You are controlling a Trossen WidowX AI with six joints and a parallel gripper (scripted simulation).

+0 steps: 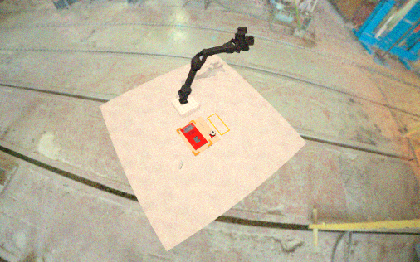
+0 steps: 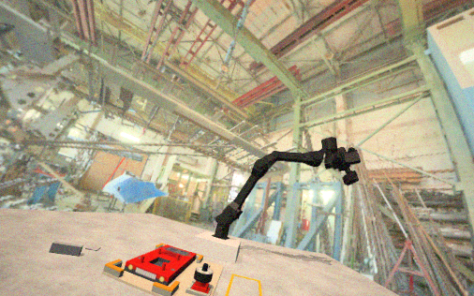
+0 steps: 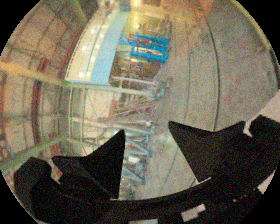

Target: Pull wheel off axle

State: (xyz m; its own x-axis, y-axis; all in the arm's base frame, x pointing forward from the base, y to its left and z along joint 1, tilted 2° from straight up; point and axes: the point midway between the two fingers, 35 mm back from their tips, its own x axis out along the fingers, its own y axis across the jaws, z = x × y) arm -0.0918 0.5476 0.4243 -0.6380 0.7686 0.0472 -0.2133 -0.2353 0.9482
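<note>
The black wheel is 480 mm to the right of my gripper tip, 470 mm ahead of it and 440 mm below it. The rest, counted from my gripper tip: dark flat piece 780 mm to the right, 590 mm ahead, 460 mm below.
</note>
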